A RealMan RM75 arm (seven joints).
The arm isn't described. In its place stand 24 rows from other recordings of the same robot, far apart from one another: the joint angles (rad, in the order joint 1, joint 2, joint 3, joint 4, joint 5, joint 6, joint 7), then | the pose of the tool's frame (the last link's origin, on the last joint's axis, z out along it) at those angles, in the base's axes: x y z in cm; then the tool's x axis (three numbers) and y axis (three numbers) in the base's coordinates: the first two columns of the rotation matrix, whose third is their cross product.
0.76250, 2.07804, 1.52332, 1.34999, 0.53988, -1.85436, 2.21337 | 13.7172, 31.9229, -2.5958, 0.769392, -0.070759, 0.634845, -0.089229, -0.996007, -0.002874
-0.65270, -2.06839, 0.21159, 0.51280, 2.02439, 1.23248, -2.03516 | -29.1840, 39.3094, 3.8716, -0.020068, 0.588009, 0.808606, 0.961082, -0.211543, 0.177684
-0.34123, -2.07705, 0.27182, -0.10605, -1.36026, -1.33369, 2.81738 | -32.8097, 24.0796, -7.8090, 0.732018, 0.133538, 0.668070, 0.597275, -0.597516, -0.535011
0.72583, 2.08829, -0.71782, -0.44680, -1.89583, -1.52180, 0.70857 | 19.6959, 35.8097, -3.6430, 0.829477, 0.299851, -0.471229, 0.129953, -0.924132, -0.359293
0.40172, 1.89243, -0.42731, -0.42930, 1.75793, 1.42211, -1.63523 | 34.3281, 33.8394, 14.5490, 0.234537, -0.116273, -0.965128, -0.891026, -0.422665, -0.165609
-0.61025, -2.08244, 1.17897, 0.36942, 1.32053, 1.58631, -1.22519 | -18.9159, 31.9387, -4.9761, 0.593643, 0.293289, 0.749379, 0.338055, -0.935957, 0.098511
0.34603, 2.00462, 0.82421, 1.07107, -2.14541, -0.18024, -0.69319 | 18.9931, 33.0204, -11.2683, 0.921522, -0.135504, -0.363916, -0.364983, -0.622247, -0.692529
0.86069, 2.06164, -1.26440, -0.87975, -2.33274, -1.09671, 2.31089 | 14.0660, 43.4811, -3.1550, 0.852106, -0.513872, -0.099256, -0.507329, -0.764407, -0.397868
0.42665, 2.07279, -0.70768, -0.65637, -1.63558, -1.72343, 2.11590 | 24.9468, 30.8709, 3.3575, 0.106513, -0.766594, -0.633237, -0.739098, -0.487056, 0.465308
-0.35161, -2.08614, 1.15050, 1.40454, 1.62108, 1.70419, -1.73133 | -13.6961, 29.4075, 4.8452, 0.851976, 0.028672, 0.522796, 0.079124, -0.994083, -0.074425
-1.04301, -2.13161, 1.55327, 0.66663, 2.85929, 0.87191, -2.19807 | -14.0564, 44.8524, -8.1447, 0.830607, 0.067927, -0.552700, -0.237128, -0.854901, -0.461427
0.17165, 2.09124, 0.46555, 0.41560, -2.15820, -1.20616, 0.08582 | 31.5663, 23.5432, -8.1801, 0.613950, -0.085974, -0.784649, -0.771857, -0.273476, -0.573975
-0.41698, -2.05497, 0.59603, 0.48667, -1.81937, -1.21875, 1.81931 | -32.3918, 35.4670, 6.7129, 0.346391, 0.160005, 0.924344, 0.882746, -0.389035, -0.263460
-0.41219, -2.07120, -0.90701, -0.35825, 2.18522, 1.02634, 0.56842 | -31.2536, 34.7284, -1.8578, 0.964561, -0.051168, 0.258849, 0.257659, -0.028745, -0.965808
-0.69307, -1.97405, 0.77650, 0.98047, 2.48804, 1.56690, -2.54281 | -24.6989, 38.7695, 7.3367, 0.379052, 0.898522, 0.221310, 0.910649, -0.319699, -0.261745
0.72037, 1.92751, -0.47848, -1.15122, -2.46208, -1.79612, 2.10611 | 23.0875, 37.9070, 15.1026, 0.716351, -0.637043, -0.284635, -0.697212, -0.637665, -0.327536
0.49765, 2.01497, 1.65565, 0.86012, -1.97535, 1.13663, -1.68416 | 24.7953, 34.0790, -5.7025, 0.996729, -0.074052, 0.032366, -0.065844, -0.976318, -0.206079
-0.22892, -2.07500, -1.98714, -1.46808, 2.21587, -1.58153, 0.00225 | -24.6462, 29.1590, 4.3038, -0.069036, 0.953827, 0.292315, 0.993258, 0.093071, -0.069114
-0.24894, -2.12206, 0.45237, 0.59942, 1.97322, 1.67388, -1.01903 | -33.4344, 23.6074, 0.5240, 0.726971, 0.245639, 0.641229, 0.537726, -0.784398, -0.309145
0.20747, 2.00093, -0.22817, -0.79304, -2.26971, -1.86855, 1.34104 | 37.7771, 19.7688, 8.7481, 0.664351, -0.524876, -0.532111, -0.710342, -0.664847, -0.231069
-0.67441, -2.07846, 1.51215, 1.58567, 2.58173, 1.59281, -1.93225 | -9.8709, 35.1287, 0.2237, 0.877392, -0.199154, -0.436487, -0.313310, -0.926837, -0.206908
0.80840, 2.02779, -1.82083, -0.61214, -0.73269, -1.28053, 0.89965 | 6.1644, 35.1756, -6.8110, 0.633056, 0.223993, -0.740991, 0.129979, -0.974389, -0.183501
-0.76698, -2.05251, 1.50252, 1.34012, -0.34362, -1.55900, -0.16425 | -14.2763, 38.4812, 0.6021, 0.404938, 0.911454, 0.072637, 0.694329, -0.254839, -0.673026
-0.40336, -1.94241, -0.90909, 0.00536, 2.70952, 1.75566, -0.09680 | -31.2899, 28.2544, 5.1193, 0.735431, -0.479127, 0.479144, 0.306454, -0.395482, -0.865840
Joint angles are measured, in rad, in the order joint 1, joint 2, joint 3, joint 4, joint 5, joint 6, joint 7. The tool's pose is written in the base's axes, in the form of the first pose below.
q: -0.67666, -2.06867, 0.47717, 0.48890, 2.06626, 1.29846, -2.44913
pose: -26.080, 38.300, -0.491, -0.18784, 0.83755, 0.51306, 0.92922, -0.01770, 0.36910
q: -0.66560, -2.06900, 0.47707, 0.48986, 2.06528, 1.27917, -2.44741
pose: -26.693, 38.202, -0.428, -0.20006, 0.82660, 0.52603, 0.93327, -0.00269, 0.35916
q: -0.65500, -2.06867, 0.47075, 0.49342, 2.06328, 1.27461, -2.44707
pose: -27.159, 38.047, -0.229, -0.21229, 0.81760, 0.53522, 0.93322, 0.00714, 0.35924
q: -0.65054, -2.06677, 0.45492, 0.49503, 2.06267, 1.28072, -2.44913
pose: -27.372, 37.984, 0.072, -0.22560, 0.81042, 0.54067, 0.92916, 0.01216, 0.36947
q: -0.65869, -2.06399, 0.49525, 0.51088, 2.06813, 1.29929, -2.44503
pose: -26.703, 38.069, -0.027, -0.16992, 0.83512, 0.52316, 0.93947, -0.02300, 0.34185
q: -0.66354, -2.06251, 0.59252, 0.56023, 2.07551, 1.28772, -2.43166
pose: -25.999, 38.480, -0.099, -0.05295, 0.85643, 0.51353, 0.96425, -0.08986, 0.24930
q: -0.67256, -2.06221, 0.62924, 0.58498, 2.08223, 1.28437, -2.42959
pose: -25.400, 38.853, -0.055, 0.00106, 0.86163, 0.50753, 0.96933, -0.12561, 0.21122
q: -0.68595, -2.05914, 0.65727, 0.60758, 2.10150, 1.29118, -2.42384
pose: -24.759, 39.194, 0.049, 0.06332, 0.86754, 0.49331, 0.97093, -0.16788, 0.17060
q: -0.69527, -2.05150, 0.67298, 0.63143, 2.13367, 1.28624, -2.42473
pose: -24.641, 39.627, 0.514, 0.11261, 0.86560, 0.48791, 0.97412, -0.19303, 0.11763
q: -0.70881, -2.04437, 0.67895, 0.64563, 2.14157, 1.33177, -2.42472
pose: -23.811, 39.641, 0.820, 0.15065, 0.87434, 0.46134, 0.96554, -0.23031, 0.12118
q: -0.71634, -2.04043, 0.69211, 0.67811, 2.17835, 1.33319, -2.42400
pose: -23.632, 39.986, 1.294, 0.20299, 0.86896, 0.45133, 0.96334, -0.25980, 0.06693
